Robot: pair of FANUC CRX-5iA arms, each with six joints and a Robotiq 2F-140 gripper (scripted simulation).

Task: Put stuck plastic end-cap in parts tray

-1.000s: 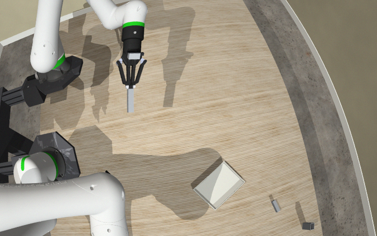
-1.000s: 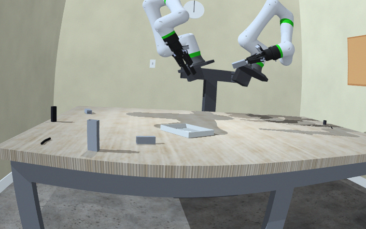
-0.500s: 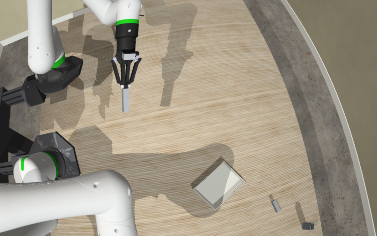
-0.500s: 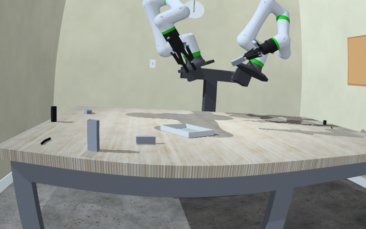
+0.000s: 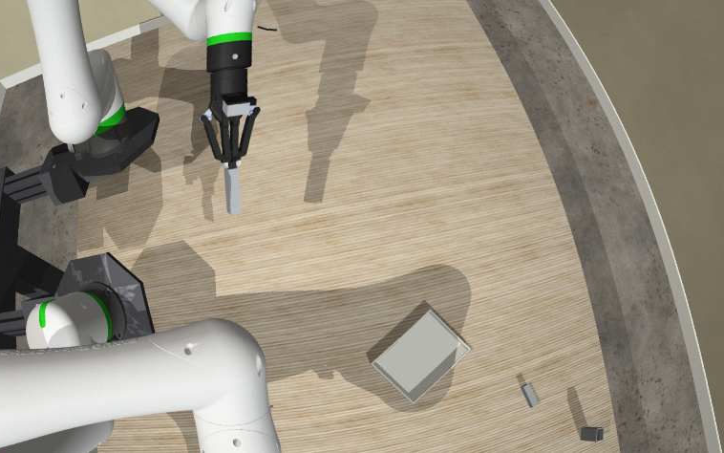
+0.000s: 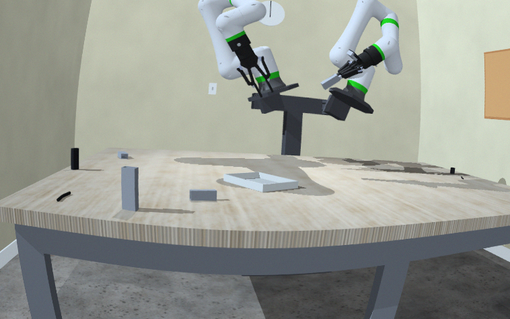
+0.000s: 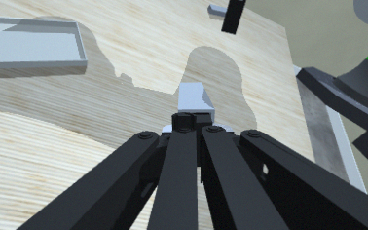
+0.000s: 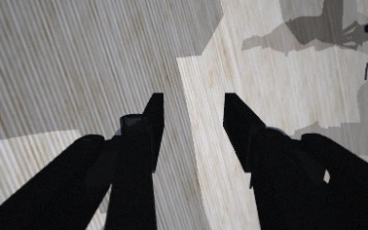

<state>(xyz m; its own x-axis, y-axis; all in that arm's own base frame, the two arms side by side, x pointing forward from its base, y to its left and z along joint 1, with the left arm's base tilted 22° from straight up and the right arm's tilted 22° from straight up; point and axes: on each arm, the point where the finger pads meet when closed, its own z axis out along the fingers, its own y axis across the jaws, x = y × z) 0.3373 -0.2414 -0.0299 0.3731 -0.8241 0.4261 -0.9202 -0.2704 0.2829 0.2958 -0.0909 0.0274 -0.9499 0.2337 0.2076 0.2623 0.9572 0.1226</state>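
Now: left hand 20 mm to the left of the end-cap and 10 mm above it. Also, from my left hand: curved black piece 910 mm to the right, 790 mm ahead, 420 mm below; then white parts tray 420 mm below, 360 mm ahead, 340 mm to the right; then small black cylinder 890 mm to the left, 410 mm below, 180 mm behind.
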